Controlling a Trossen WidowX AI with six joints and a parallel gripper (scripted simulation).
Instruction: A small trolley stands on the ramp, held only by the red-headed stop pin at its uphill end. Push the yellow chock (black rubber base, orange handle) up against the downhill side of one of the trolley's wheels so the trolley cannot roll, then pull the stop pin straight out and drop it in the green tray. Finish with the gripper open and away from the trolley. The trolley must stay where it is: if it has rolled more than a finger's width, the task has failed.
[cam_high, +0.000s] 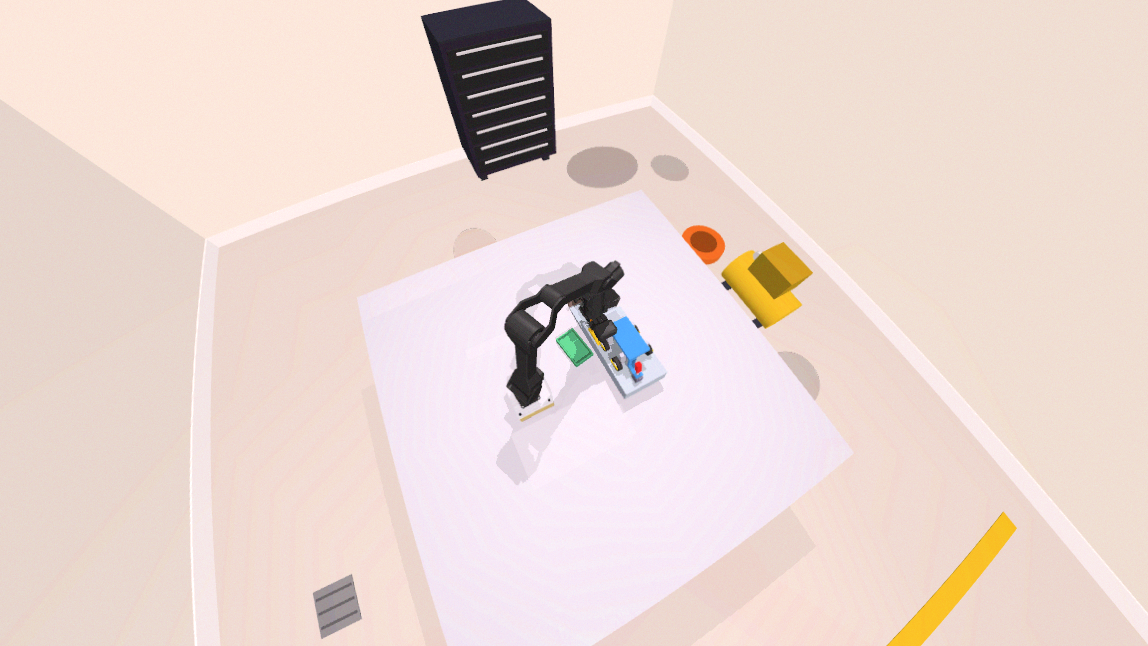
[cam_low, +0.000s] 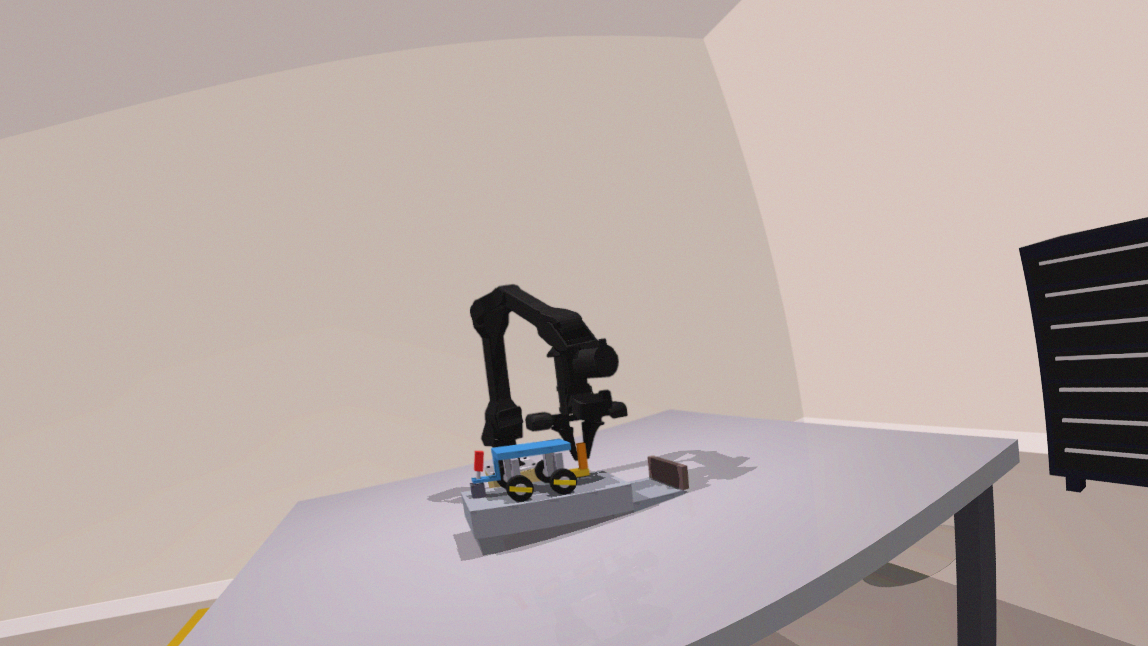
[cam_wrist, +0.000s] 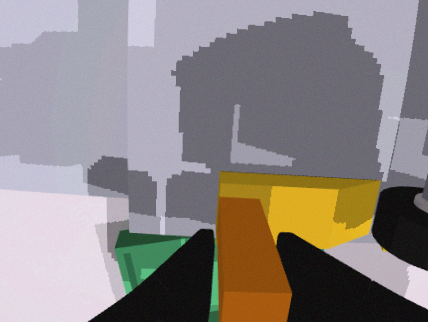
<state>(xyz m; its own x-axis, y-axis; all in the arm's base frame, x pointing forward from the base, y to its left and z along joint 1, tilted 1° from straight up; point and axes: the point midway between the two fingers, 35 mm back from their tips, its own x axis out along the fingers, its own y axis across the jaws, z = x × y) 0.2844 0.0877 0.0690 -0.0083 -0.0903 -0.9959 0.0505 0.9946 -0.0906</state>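
Now: the yellow chock 20 mm to the right of my gripper tip and 10 mm below it. Also, from my gripper tip: grey ramp (50 mm ahead, 110 mm to the right, 50 mm below); green tray (70 mm behind, 10 mm to the right, 100 mm below); blue trolley (50 mm ahead, 110 mm to the right, 20 mm above).
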